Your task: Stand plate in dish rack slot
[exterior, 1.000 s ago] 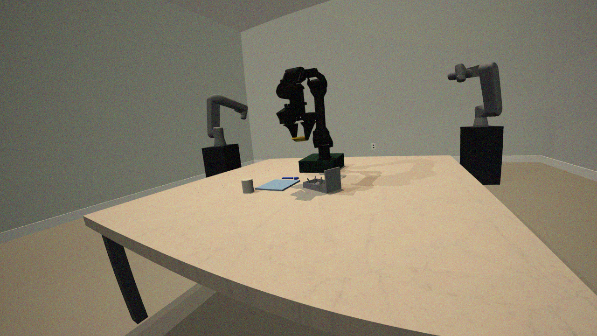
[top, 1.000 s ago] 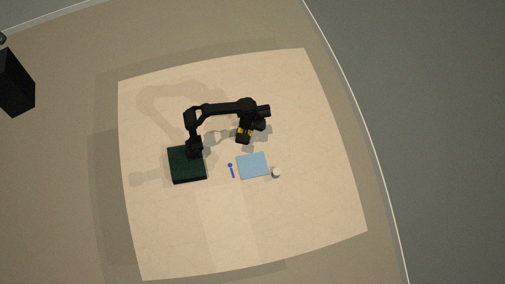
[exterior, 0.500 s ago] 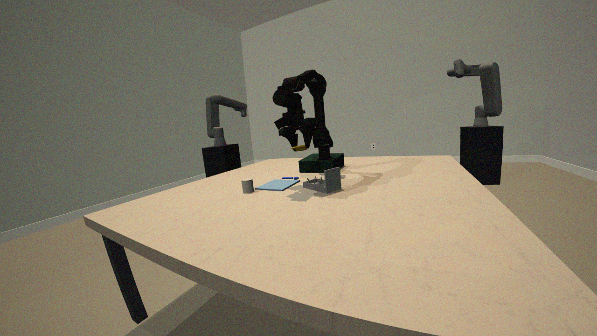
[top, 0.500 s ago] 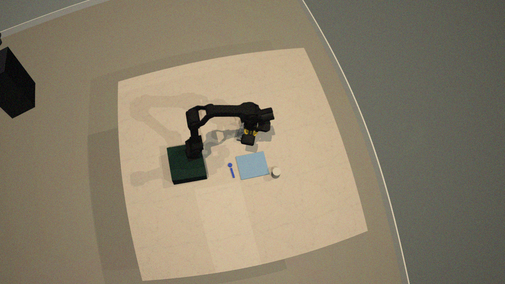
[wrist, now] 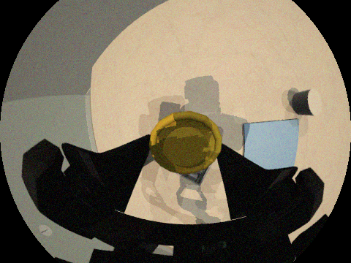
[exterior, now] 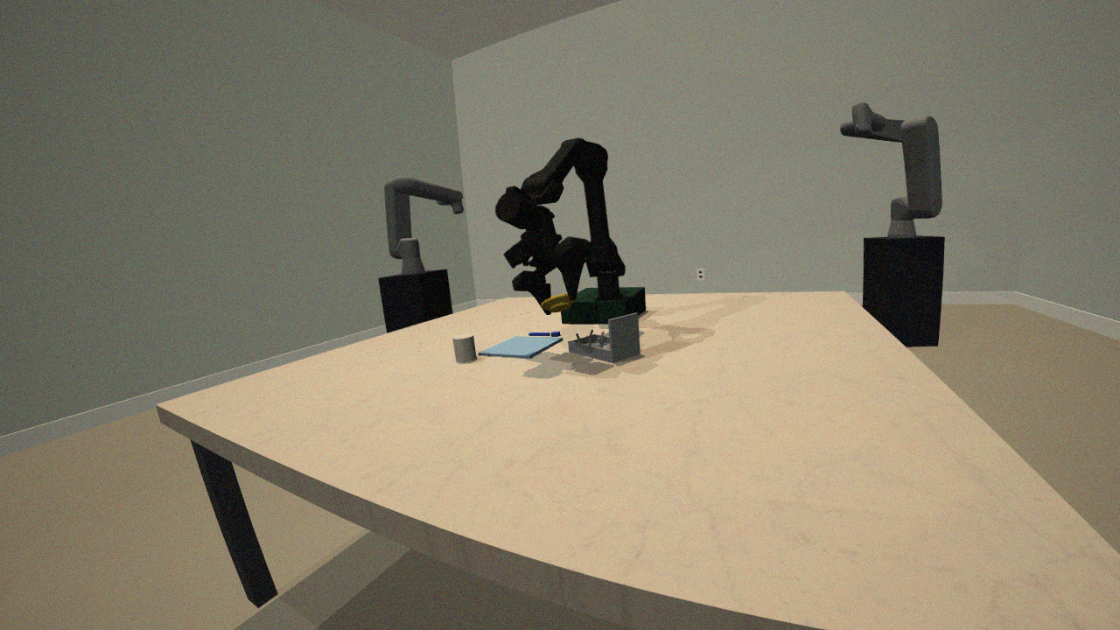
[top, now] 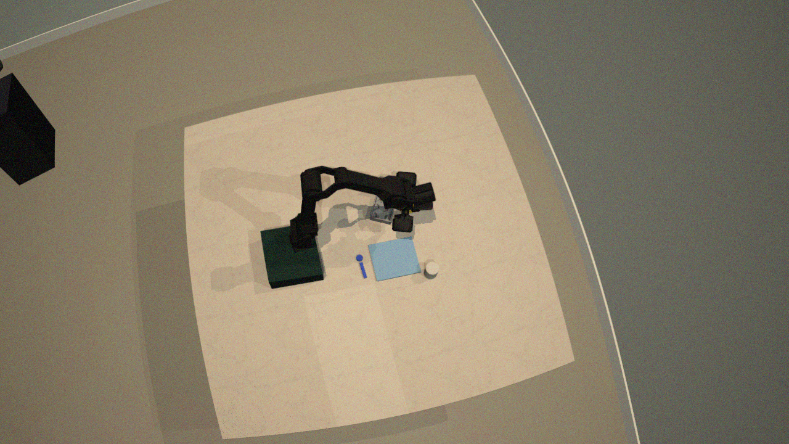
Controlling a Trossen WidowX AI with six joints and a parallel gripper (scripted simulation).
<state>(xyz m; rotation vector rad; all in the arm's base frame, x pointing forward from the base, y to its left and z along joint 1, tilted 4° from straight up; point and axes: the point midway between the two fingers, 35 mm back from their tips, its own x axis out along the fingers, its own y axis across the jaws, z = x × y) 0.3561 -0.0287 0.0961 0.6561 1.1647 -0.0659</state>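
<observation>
The grey dish rack lies 8 cm below my gripper tip, 6 cm to the left of it and 5 cm behind it. The rest, counted from my gripper tip: light blue mat 13 cm to the right, 10 cm below, 10 cm behind; white cup 22 cm to the right, 8 cm below; yellow plate 1 cm above.
</observation>
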